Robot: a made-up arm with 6 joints.
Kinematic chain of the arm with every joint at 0, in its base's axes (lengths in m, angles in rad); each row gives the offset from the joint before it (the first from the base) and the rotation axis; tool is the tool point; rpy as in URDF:
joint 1: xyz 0 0 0.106 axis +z
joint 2: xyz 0 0 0 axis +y
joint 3: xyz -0.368 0 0.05 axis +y
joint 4: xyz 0.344 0 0.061 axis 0.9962 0 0.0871
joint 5: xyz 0 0 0 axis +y
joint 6: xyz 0.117 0 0.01 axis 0.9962 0 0.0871
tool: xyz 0 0 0 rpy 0 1.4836 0
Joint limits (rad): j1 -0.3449..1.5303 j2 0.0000..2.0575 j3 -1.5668..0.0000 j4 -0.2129..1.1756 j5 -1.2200..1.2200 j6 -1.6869..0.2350
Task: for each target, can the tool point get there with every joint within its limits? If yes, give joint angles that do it. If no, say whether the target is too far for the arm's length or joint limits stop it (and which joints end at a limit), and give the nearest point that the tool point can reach.
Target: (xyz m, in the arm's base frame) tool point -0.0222 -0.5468 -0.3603
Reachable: no: joint limits stop it (at a limit: joint 1, joint 2, joint 4) | nearest point 0.1477 -0.1430 -0.0176 | short by 0.556 m
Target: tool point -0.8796 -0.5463 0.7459
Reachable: no: too far | nearest point -0.4557 -0.2831 0.5442 | short by 0.538 m
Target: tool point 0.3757 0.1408 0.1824
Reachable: yes | joints 0.3521 1.5449 -0.7436 0.1651 0.1348 -0.2324
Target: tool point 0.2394 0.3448 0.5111
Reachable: yes | joints 0.9635 1.3218 -1.2941 0.0085 0.1880 -1.5338
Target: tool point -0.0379 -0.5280 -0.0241
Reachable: no: joint limits stop it (at a limit: joint 1, joint 2, joint 4, joint 5) | nearest point 0.1068 -0.1464 0.0181 | short by 0.410 m
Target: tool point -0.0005 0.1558 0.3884
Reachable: yes | joints 1.1012 0.5501 -0.6125 0.9817 0.8122 -0.6528
